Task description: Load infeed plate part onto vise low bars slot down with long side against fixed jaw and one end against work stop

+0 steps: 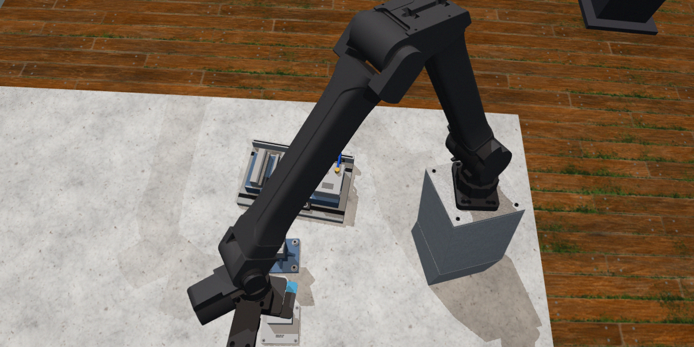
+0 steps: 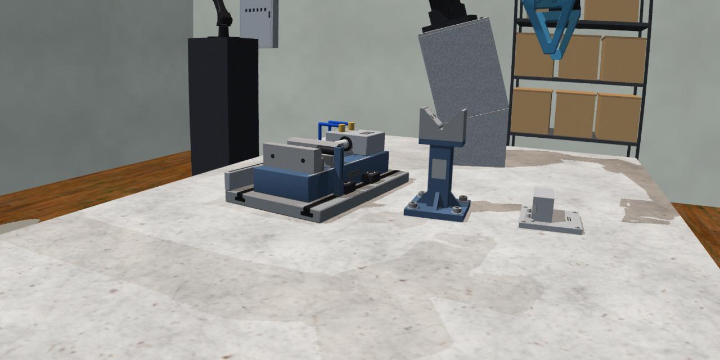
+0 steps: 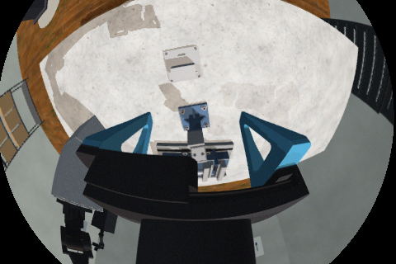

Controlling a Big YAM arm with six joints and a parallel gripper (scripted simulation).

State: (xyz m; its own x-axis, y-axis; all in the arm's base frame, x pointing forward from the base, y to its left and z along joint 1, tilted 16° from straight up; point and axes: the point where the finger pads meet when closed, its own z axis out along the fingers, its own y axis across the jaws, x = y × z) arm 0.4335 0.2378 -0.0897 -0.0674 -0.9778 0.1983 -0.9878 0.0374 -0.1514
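Right now the grey part is 2 cm behind my hand and 23 cm below it. From my hand the other things lie so: V-block post: 16 cm to the right, 19 cm below; then infeed plate: 2 cm behind, 2 cm to the left, 25 cm below; then blue work-stop post: 6 cm ahead, 30 cm to the right, 19 cm below.
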